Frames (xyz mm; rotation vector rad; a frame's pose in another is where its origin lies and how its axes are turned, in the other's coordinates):
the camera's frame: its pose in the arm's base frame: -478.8 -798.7 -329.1 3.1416 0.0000 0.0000
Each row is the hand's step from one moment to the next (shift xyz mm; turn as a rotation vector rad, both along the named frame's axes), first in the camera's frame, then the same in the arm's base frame.
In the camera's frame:
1: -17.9 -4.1 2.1 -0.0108 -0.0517 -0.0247
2: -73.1 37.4 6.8 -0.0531 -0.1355 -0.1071
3: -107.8 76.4 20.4 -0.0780 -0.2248 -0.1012
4: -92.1 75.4 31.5 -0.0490 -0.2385 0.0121
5: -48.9 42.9 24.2 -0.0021 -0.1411 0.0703
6: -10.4 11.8 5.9 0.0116 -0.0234 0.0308
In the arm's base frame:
1: -17.9 4.1 -2.1 -0.0108 0.0517 0.0247
2: -73.1 -37.4 -6.8 -0.0531 0.1355 0.1071
3: -107.8 -76.4 -20.4 -0.0780 0.2248 0.1012
4: -92.1 -75.4 -31.5 -0.0490 0.2385 -0.0121
5: -48.9 -42.9 -24.2 -0.0021 0.1411 -0.0703
6: -10.4 -11.8 -5.9 0.0116 0.0234 -0.0308

